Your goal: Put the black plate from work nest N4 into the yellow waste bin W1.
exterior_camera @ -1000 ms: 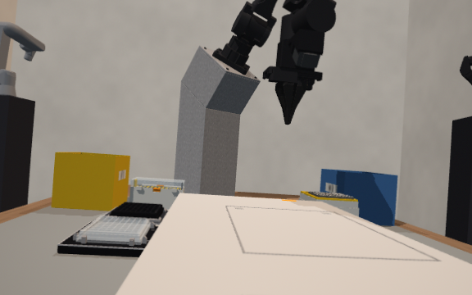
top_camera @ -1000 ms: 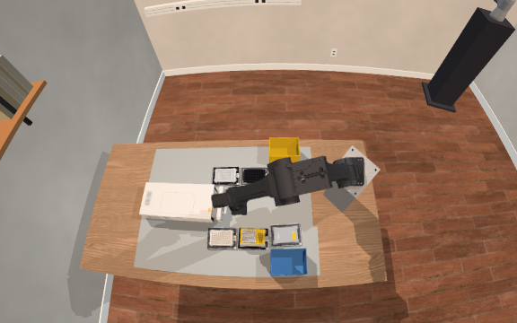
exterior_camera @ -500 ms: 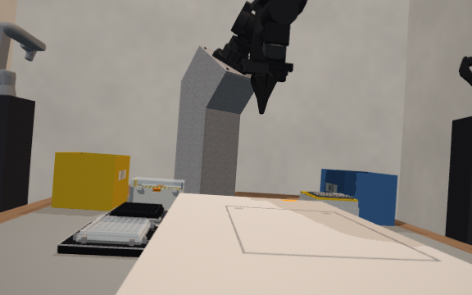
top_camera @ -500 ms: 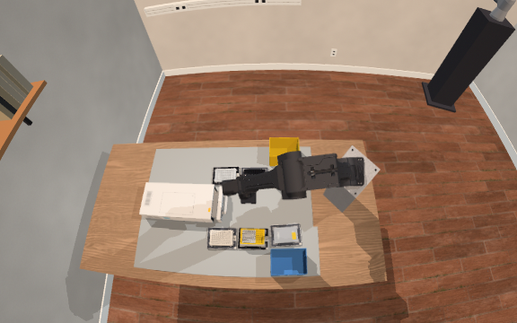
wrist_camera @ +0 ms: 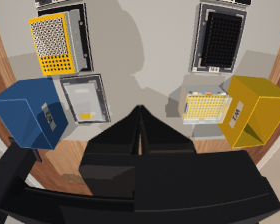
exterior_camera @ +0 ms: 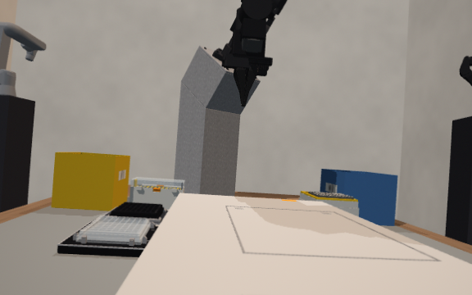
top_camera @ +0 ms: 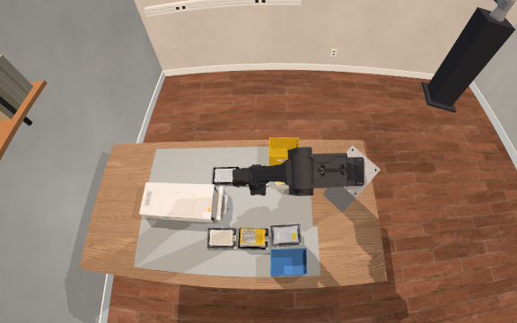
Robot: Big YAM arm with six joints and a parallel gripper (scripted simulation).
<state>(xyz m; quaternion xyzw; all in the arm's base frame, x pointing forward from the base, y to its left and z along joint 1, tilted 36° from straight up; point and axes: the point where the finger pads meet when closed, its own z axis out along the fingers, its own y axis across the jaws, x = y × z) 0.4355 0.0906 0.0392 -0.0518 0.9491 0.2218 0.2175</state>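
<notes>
The black plate lies 230 mm below my hand, 180 mm to the right of it and 80 mm ahead of it. Also, from my hand: blue bin: 280 mm to the left, 220 mm below, 210 mm behind; then grey work nest: 250 mm below, 180 mm to the right, 80 mm ahead; then clear plate: 250 mm ahead, 240 mm below, 150 mm to the right.
</notes>
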